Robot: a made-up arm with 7 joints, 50 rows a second.
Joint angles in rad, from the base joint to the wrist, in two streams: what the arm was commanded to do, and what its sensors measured. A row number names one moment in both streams.
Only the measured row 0 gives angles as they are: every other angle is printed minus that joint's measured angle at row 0.
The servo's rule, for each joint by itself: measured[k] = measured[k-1] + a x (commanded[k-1-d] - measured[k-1]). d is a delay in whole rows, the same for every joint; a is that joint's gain. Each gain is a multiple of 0.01, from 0.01 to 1. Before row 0 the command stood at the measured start. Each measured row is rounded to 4 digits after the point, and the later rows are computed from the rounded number. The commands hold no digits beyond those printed.
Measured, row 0: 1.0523 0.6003 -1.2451 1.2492 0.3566 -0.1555 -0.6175
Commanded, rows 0 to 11: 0.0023 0.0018 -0.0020 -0.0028 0.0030 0.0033 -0.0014; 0.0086 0.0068 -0.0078 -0.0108 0.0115 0.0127 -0.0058; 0.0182 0.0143 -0.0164 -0.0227 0.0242 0.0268 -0.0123; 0.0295 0.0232 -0.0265 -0.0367 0.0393 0.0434 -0.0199; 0.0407 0.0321 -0.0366 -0.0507 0.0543 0.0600 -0.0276; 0.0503 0.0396 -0.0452 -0.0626 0.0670 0.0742 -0.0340; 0.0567 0.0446 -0.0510 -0.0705 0.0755 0.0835 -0.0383; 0.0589 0.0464 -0.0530 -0.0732 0.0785 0.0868 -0.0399; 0.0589 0.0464 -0.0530 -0.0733 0.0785 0.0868 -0.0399; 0.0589 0.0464 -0.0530 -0.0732 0.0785 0.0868 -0.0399; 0.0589 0.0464 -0.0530 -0.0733 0.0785 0.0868 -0.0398; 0.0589 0.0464 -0.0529 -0.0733 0.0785 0.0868 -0.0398
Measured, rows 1 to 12: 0.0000 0.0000 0.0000 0.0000 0.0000 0.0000 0.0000; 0.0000 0.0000 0.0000 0.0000 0.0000 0.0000 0.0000; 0.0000 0.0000 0.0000 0.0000 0.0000 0.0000 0.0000; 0.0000 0.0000 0.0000 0.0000 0.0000 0.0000 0.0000; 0.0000 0.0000 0.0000 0.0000 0.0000 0.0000 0.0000; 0.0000 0.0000 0.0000 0.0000 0.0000 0.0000 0.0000; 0.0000 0.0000 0.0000 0.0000 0.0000 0.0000 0.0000; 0.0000 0.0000 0.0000 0.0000 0.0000 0.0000 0.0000; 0.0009 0.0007 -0.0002 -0.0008 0.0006 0.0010 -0.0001; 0.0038 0.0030 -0.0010 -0.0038 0.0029 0.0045 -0.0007; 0.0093 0.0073 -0.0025 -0.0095 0.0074 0.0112 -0.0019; 0.0170 0.0133 -0.0049 -0.0177 0.0141 0.0209 -0.0037
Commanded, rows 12 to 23: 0.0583 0.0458 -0.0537 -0.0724 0.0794 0.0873 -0.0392; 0.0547 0.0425 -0.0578 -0.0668 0.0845 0.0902 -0.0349; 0.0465 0.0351 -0.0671 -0.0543 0.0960 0.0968 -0.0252; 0.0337 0.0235 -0.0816 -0.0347 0.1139 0.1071 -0.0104; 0.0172 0.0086 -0.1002 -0.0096 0.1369 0.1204 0.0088; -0.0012 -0.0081 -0.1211 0.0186 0.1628 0.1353 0.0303; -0.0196 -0.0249 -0.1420 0.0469 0.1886 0.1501 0.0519; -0.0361 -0.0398 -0.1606 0.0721 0.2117 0.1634 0.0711; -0.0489 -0.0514 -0.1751 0.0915 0.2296 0.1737 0.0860; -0.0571 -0.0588 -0.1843 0.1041 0.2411 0.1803 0.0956; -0.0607 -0.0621 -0.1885 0.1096 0.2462 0.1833 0.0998; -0.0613 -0.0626 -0.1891 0.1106 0.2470 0.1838 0.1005
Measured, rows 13 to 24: 0.0260 0.0204 -0.0081 -0.0276 0.0225 0.0326 -0.0061; 0.0352 0.0277 -0.0118 -0.0381 0.0318 0.0451 -0.0089; 0.0434 0.0341 -0.0157 -0.0478 0.0410 0.0566 -0.0118; 0.0493 0.0388 -0.0194 -0.0554 0.0489 0.0657 -0.0146; 0.0529 0.0417 -0.0228 -0.0608 0.0551 0.0720 -0.0171; 0.0552 0.0435 -0.0258 -0.0645 0.0600 0.0764 -0.0194; 0.0566 0.0446 -0.0285 -0.0671 0.0639 0.0795 -0.0214; 0.0575 0.0453 -0.0309 -0.0690 0.0670 0.0817 -0.0232; 0.0578 0.0455 -0.0332 -0.0700 0.0696 0.0834 -0.0248; 0.0566 0.0444 -0.0357 -0.0690 0.0727 0.0854 -0.0258; 0.0528 0.0409 -0.0388 -0.0646 0.0776 0.0888 -0.0257; 0.0455 0.0343 -0.0431 -0.0556 0.0852 0.0943 -0.0242
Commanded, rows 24 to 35: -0.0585 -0.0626 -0.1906 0.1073 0.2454 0.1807 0.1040; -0.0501 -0.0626 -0.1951 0.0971 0.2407 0.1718 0.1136; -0.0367 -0.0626 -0.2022 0.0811 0.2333 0.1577 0.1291; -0.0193 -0.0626 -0.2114 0.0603 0.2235 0.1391 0.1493; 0.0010 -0.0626 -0.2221 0.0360 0.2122 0.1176 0.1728; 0.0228 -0.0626 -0.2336 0.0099 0.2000 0.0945 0.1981; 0.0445 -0.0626 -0.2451 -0.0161 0.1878 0.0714 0.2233; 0.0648 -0.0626 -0.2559 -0.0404 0.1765 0.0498 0.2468; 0.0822 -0.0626 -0.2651 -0.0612 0.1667 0.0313 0.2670; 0.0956 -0.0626 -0.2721 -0.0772 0.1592 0.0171 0.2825; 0.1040 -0.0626 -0.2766 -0.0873 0.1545 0.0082 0.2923; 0.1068 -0.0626 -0.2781 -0.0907 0.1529 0.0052 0.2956
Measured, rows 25 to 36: 0.0347 0.0245 -0.0488 -0.0418 0.0961 0.1021 -0.0209; 0.0211 0.0121 -0.0560 -0.0237 0.1101 0.1121 -0.0158; 0.0056 -0.0020 -0.0646 -0.0025 0.1266 0.1235 -0.0090; -0.0102 -0.0164 -0.0742 0.0199 0.1445 0.1355 -0.0010; -0.0249 -0.0297 -0.0843 0.0414 0.1624 0.1470 0.0077; -0.0371 -0.0408 -0.0943 0.0602 0.1789 0.1570 0.0165; -0.0461 -0.0489 -0.1037 0.0750 0.1930 0.1649 0.0248; -0.0519 -0.0541 -0.1122 0.0857 0.2043 0.1706 0.0324; -0.0544 -0.0573 -0.1200 0.0922 0.2129 0.1736 0.0396; -0.0528 -0.0593 -0.1275 0.0937 0.2187 0.1731 0.0470; -0.0467 -0.0606 -0.1350 0.0899 0.2218 0.1685 0.0552; -0.0363 -0.0614 -0.1426 0.0810 0.2222 0.1597 0.0646
